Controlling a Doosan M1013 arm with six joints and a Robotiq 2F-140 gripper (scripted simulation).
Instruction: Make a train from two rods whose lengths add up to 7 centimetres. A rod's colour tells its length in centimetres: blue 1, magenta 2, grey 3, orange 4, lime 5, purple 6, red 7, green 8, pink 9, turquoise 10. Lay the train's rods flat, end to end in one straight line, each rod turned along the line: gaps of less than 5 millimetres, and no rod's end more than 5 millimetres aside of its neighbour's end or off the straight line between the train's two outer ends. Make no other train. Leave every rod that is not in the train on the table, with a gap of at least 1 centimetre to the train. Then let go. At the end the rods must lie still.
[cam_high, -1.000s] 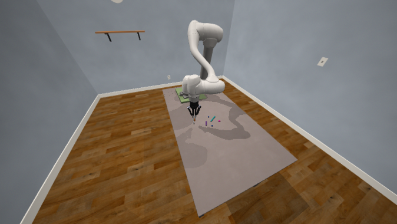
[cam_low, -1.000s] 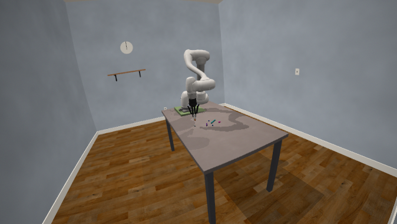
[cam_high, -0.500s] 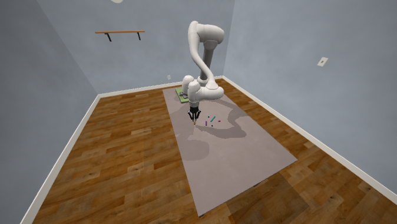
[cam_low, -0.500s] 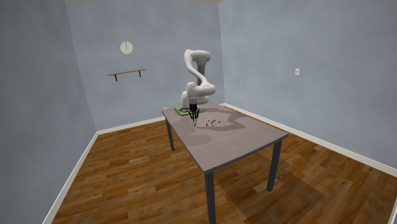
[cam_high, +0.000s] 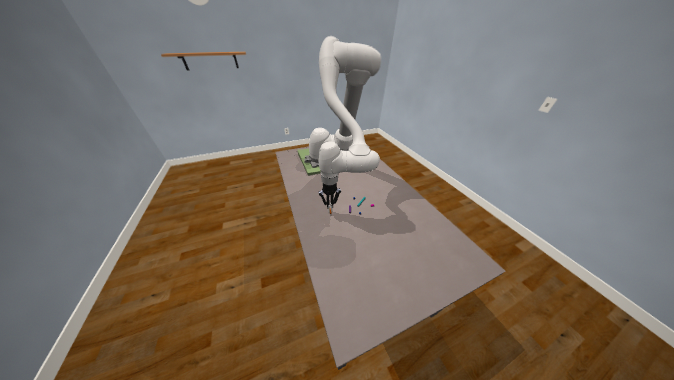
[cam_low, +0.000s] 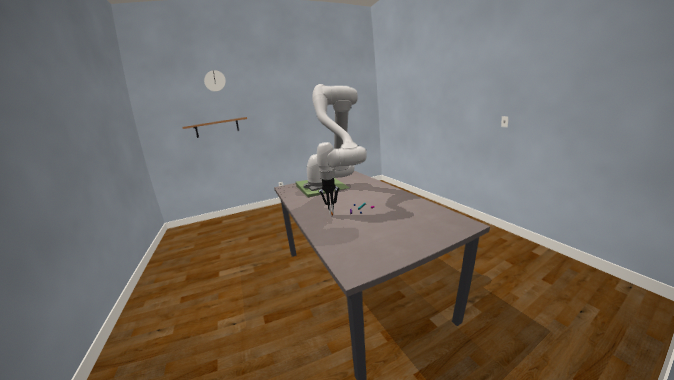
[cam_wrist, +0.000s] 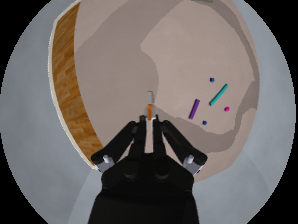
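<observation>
Now: the orange rod 3 cm below my hand. Round my hand: purple rod 3 cm ahead, 12 cm to the left, 4 cm below; then blue rod 4 cm behind, 20 cm to the left, 4 cm below; then grey rod 4 cm behind, 1 cm to the left, 4 cm below.
</observation>
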